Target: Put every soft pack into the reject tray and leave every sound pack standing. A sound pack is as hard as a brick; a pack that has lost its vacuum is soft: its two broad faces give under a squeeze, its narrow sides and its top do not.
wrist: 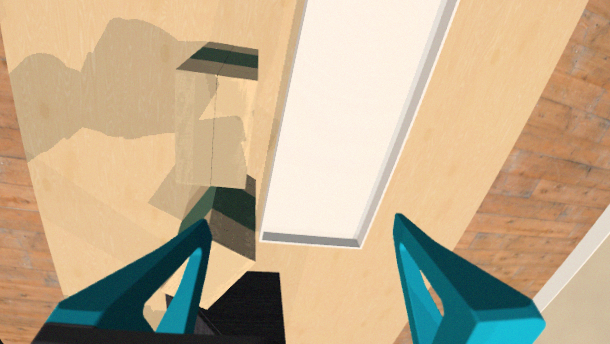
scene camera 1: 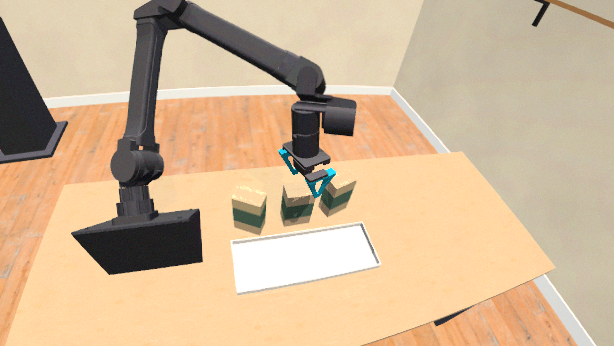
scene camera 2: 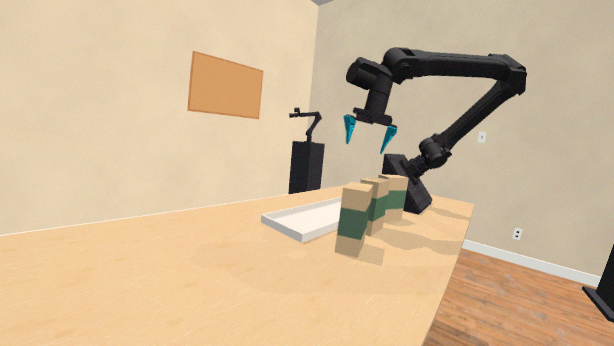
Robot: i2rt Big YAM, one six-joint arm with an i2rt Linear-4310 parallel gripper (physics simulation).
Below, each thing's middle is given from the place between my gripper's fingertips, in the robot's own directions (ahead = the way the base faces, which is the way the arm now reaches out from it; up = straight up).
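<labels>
Measured from my hand, the white reject tray point(scene camera 1: 265, 263) is 8 cm to the right and 20 cm below.
</labels>
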